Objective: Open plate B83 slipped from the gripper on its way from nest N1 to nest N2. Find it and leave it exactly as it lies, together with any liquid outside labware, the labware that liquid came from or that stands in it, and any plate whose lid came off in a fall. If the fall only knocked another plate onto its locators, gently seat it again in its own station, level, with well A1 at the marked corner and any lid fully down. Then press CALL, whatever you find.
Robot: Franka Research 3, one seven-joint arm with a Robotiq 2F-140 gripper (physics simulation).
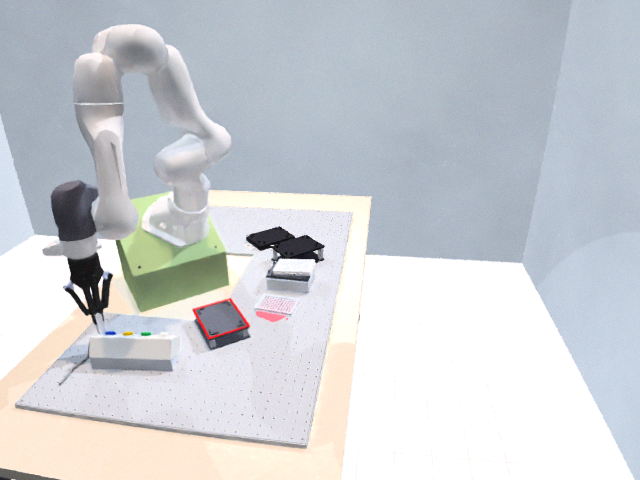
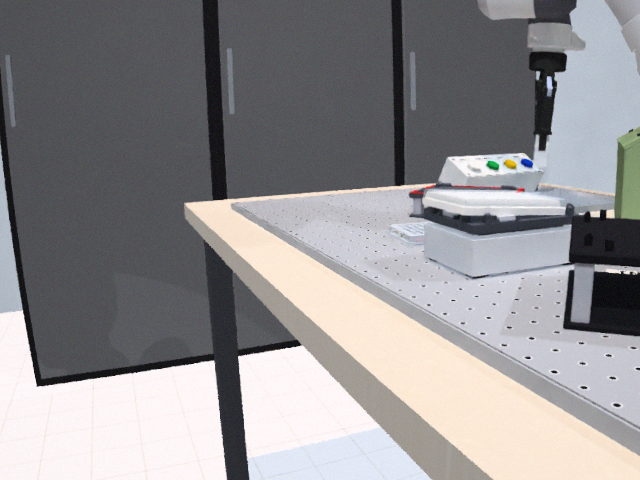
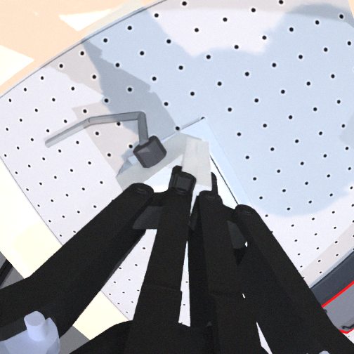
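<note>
An open plate with pink wells (image 1: 277, 304) (image 2: 407, 231) lies on the perforated board, with a pink liquid patch (image 1: 271, 316) beside it. A white plate (image 1: 293, 266) (image 2: 496, 201) sits tilted on the dark locators of a grey block station (image 1: 289, 283) (image 2: 496, 251). The white button box (image 1: 133, 348) (image 2: 462, 178) has blue (image 1: 110, 333) (image 2: 526, 162), yellow (image 1: 128, 333) (image 2: 510, 163), green (image 1: 145, 333) (image 2: 492, 164) and white (image 1: 163, 334) (image 2: 474, 166) buttons. My gripper (image 1: 100, 329) (image 2: 540, 157) (image 3: 193, 156) is shut and empty, tips down at the box's blue-button end; contact is unclear.
A red-rimmed dark nest (image 1: 222, 318) stands between the box and the pink plate. Two black platforms (image 1: 270, 237) (image 1: 298, 245) stand beyond the grey station. A grey cable (image 1: 74, 368) (image 3: 116, 119) leaves the box. The green robot base (image 1: 180, 279) is behind.
</note>
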